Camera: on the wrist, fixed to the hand. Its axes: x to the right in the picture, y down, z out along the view.
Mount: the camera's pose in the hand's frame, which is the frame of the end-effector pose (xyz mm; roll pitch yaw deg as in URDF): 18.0 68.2 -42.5 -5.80 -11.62 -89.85
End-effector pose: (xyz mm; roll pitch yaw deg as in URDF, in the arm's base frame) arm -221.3 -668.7 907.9 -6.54 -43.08 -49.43
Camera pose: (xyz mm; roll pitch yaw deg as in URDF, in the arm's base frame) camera -142.8 -663.7 883.7 38.75 -13.26 -151.95
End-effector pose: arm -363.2 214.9 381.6 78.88 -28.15 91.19
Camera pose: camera -417.8 201.9 441.9 48.50 54.29 49.72
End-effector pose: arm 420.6 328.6 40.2 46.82 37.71 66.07
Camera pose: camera 360.5 384.7 45.5 -49.13 27.23 -47.15
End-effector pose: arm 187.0 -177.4 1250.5 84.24 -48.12 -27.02
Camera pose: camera 177.8 -117.6 1306.4 69.27 39.43 -49.77
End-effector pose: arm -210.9 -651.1 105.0 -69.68 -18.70 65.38
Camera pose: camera -178.6 -619.4 36.2 59.99 -69.58 -88.93
